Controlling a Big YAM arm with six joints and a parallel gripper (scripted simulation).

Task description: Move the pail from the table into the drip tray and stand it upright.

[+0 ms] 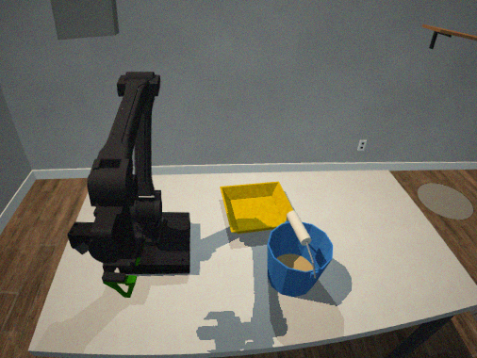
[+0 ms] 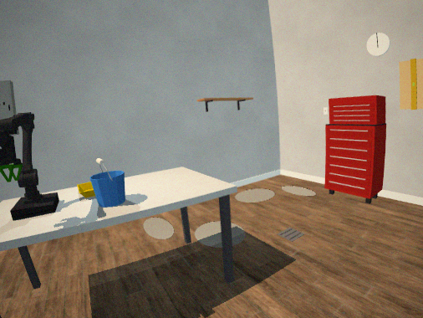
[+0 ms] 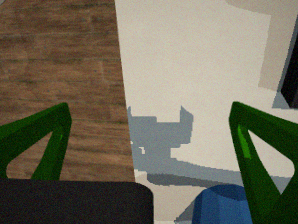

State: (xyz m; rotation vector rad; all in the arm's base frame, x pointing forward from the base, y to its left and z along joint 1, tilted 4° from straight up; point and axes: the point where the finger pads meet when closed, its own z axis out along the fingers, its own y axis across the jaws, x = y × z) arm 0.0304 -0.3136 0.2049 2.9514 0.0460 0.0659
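Right now my hand is 420 mm short of the pail handle, 170 mm to the right of it and 40 mm above it. The rest, counted from my hand: blue pail 430 mm ahead, 170 mm to the left, 110 mm below; then yellow drip tray 350 mm ahead, 480 mm to the left, 240 mm below.
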